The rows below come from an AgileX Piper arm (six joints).
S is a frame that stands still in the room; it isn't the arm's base.
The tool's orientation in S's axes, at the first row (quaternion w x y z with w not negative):
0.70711 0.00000 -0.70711 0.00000
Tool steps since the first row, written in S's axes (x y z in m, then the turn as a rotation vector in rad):
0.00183 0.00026 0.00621 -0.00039 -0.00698 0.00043
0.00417 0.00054 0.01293 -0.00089 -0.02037 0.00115
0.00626 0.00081 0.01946 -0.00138 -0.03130 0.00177
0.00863 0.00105 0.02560 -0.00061 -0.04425 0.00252
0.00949 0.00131 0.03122 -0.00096 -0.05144 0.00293
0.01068 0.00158 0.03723 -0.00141 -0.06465 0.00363
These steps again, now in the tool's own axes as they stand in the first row. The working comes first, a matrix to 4 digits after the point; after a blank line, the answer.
The tool's axes in the first row as the columns of a matrix, in S's axes (used below as rounded here):
0.0000 0.0000 -1.0000
0.0000 1.0000 0.0000
1.0000 0.0000 0.0000

0.00621 0.00026 -0.00183 0.00043 -0.00698 0.00039
0.01293 0.00054 -0.00417 0.00115 -0.02037 0.00089
0.01946 0.00081 -0.00626 0.00177 -0.03130 0.00138
0.02560 0.00105 -0.00863 0.00252 -0.04425 0.00061
0.03122 0.00131 -0.00949 0.00293 -0.05144 0.00096
0.03723 0.00158 -0.01068 0.00363 -0.06465 0.00141

